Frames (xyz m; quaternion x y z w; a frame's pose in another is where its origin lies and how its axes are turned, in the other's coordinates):
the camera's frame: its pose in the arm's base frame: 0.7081 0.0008 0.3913 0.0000 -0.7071 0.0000 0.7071
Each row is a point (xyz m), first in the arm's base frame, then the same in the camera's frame.
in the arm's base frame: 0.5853 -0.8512 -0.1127
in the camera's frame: -0.5040 -0.8520 0.1228
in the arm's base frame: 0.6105 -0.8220 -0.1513
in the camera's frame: -0.5426 -0.8228 0.0976
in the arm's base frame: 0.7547 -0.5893 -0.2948
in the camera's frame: -0.6861 -0.5901 -0.0466
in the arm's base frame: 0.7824 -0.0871 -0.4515
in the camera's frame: -0.8428 -0.0879 -0.0743
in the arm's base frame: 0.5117 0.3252 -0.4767
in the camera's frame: -0.8680 0.3244 0.1964
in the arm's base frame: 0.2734 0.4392 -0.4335
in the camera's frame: -0.8248 0.4384 0.4347
